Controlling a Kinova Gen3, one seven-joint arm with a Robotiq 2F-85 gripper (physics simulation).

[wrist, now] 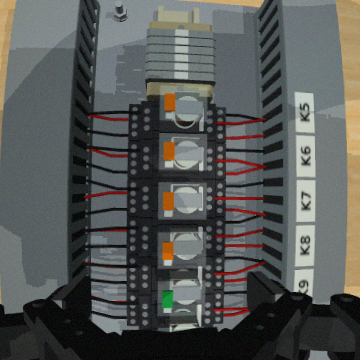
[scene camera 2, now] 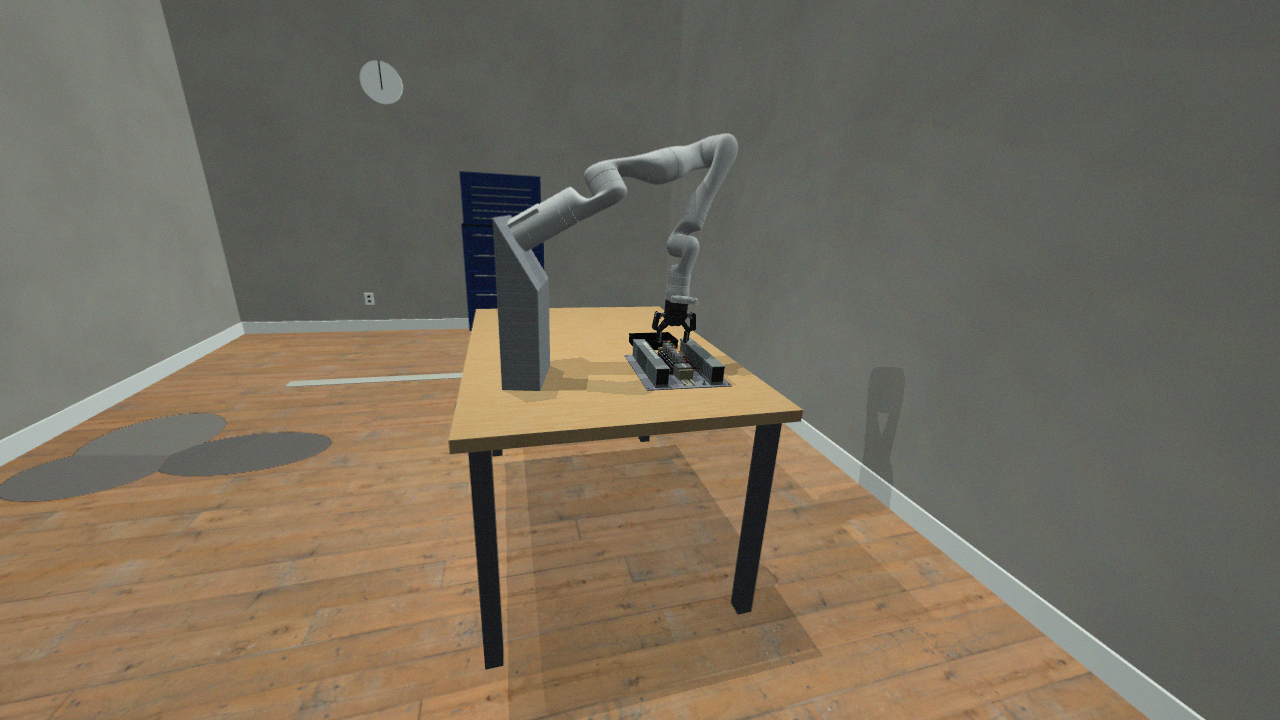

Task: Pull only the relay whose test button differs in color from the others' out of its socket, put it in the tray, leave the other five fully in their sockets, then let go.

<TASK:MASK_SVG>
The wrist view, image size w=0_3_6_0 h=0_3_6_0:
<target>my gripper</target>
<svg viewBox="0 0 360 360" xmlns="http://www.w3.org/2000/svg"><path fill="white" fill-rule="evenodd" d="M360 297L349 293L337 293L330 296L330 304L312 303L312 297L308 294L297 291L290 292L278 281L269 279L261 271L248 271L246 275L246 303L250 313L232 329L222 328L218 331L216 326L188 328L171 332L148 329L122 329L121 335L119 335L115 331L106 333L88 319L91 313L90 277L76 275L67 284L56 288L45 299L40 298L25 303L22 306L23 312L4 314L4 306L0 304L0 360L308 360L310 350L327 351L327 356L330 360L360 360Z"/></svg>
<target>relay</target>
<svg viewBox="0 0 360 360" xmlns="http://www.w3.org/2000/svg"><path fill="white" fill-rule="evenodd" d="M158 223L157 268L205 268L206 231L197 223Z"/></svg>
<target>relay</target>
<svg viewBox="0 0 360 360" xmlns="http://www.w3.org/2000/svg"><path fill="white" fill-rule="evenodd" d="M158 182L158 219L206 219L206 182Z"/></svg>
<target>relay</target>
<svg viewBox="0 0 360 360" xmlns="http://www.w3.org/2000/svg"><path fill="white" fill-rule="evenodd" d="M159 132L159 173L199 173L207 170L207 134Z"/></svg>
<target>relay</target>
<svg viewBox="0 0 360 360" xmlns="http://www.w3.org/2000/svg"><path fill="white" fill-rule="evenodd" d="M160 85L159 132L198 133L207 122L207 87Z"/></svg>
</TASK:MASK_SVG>
